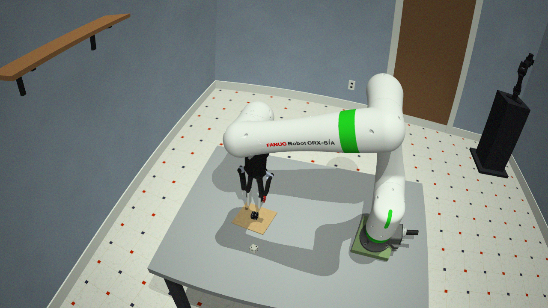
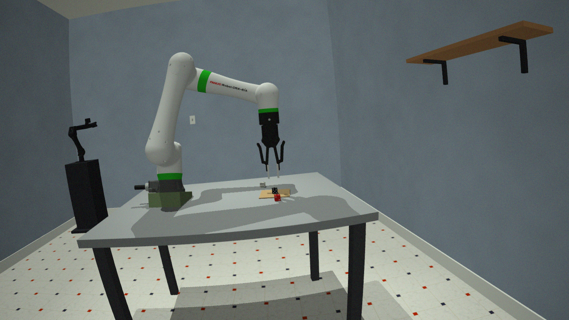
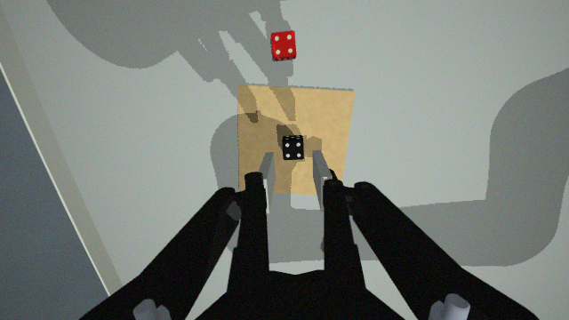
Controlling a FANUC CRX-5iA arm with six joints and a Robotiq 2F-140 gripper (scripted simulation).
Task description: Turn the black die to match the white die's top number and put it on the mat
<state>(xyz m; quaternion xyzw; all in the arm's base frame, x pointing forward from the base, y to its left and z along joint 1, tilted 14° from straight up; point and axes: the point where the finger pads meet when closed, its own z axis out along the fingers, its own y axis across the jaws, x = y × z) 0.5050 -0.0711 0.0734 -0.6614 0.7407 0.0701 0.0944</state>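
Now: hand 90 mm above the black die. Also, from my hand: white die (40 mm behind, 170 mm to the left, 100 mm below); then tan mat (110 mm below); then red die (10 mm behind, 110 mm to the right, 100 mm below).
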